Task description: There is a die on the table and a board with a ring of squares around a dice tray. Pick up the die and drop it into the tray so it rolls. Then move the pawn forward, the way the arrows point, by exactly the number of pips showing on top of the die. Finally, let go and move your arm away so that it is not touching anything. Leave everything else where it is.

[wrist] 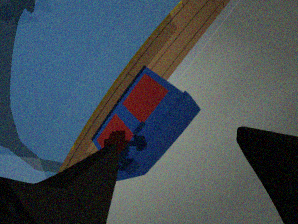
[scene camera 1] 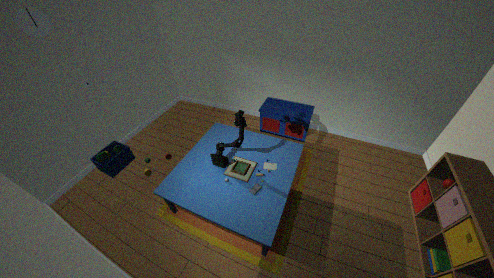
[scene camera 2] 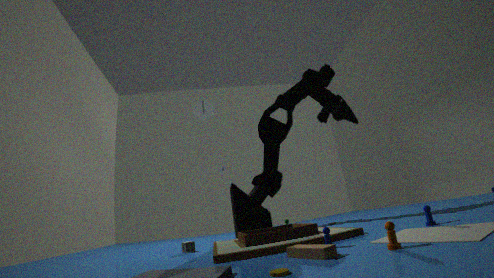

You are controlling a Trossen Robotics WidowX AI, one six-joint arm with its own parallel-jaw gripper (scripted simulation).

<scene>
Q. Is my gripper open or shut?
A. Open.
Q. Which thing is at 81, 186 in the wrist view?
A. My gripper.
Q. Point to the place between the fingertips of my gripper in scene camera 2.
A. At 355, 119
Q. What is my gripper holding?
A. Nothing.
</scene>
